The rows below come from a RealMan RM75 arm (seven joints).
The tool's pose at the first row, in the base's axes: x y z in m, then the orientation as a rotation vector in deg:
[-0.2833, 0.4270, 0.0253, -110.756, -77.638, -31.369]
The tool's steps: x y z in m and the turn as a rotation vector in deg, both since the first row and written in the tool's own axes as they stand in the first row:
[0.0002, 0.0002, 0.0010, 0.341, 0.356, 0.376]
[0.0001, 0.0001, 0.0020, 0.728, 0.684, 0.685]
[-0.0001, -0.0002, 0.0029, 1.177, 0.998, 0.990]
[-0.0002, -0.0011, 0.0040, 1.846, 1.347, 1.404]
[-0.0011, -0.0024, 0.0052, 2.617, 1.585, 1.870]
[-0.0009, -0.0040, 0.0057, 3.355, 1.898, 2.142]
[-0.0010, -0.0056, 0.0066, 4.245, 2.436, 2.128]
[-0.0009, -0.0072, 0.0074, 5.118, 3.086, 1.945]
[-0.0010, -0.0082, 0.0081, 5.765, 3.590, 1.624]
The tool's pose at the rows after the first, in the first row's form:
[-0.2831, 0.4278, 0.0247, -110.516, -77.037, -31.242]
[-0.2833, 0.4285, 0.0240, -110.213, -76.525, -31.088]
[-0.2837, 0.4291, 0.0234, -109.865, -76.028, -30.874]
[-0.2846, 0.4301, 0.0228, -109.384, -75.405, -30.471]
[-0.2862, 0.4307, 0.0218, -108.906, -74.800, -29.868]
[-0.2876, 0.4315, 0.0221, -108.305, -74.348, -29.451]
[-0.2892, 0.4324, 0.0219, -107.307, -74.052, -29.254]
[-0.2907, 0.4334, 0.0220, -106.173, -73.857, -29.247]
[-0.2917, 0.4341, 0.0217, -105.218, -73.884, -29.348]

